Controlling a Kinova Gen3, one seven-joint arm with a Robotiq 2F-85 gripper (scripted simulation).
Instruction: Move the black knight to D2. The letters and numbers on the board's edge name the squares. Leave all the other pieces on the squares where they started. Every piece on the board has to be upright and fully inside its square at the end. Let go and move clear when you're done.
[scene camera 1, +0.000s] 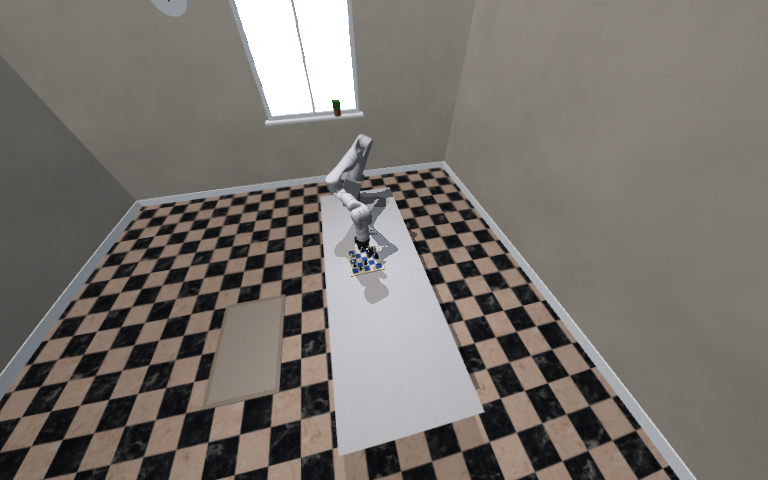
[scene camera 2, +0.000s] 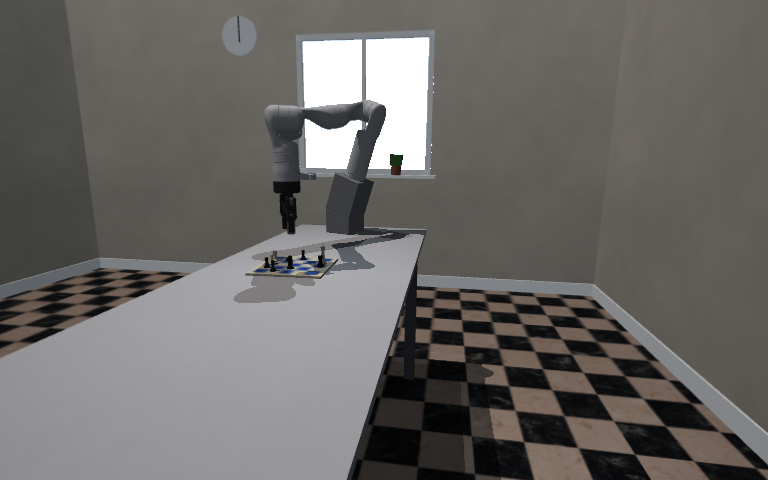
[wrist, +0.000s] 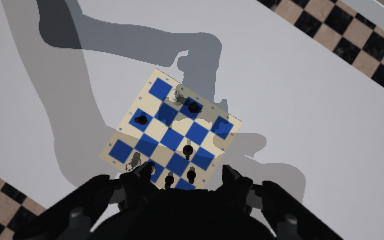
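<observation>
I can see a blue-and-cream chessboard (scene camera 1: 374, 264), and the wrist camera gives me the chessboard (wrist: 209, 131) too. My own gripper (wrist: 187, 171) is visible as well, and from scene camera 2 I find the gripper (scene camera 2: 288, 231).
</observation>
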